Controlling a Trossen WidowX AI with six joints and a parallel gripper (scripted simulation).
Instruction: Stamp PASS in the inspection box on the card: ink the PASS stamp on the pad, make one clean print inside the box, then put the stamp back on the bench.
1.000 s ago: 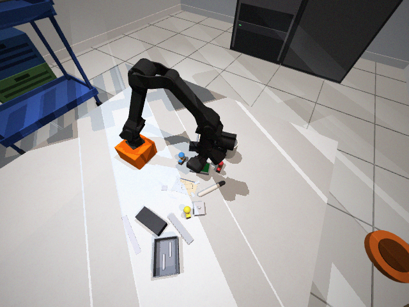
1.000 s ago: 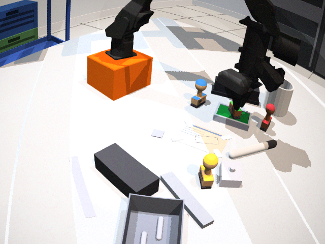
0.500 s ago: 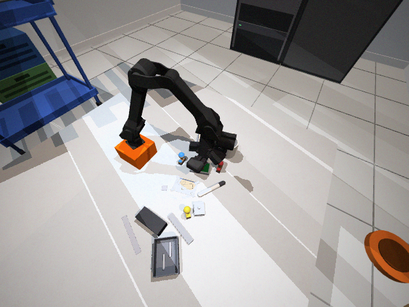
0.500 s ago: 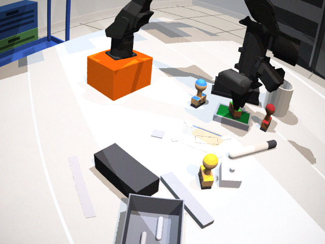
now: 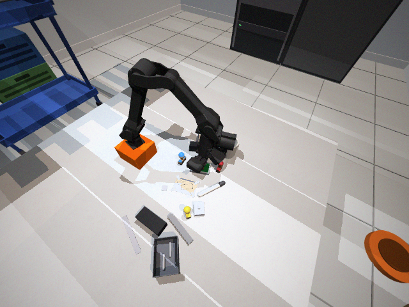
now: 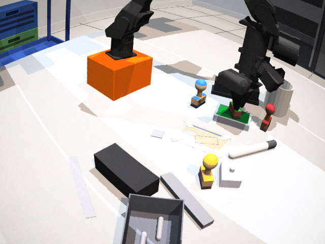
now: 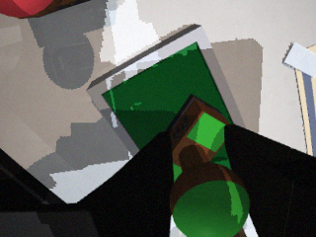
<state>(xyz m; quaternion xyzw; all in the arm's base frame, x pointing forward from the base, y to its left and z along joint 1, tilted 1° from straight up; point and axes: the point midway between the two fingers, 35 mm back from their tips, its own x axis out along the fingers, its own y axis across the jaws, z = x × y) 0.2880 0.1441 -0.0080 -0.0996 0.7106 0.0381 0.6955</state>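
Right now my gripper tip is 1 cm past the green ink pad and 3 cm above it. Also, from my gripper tip: blue stamp: 10 cm behind, 3 cm to the right, 2 cm below; red stamp: 6 cm ahead, 6 cm to the left, 2 cm below; green stamp: 1 cm behind.
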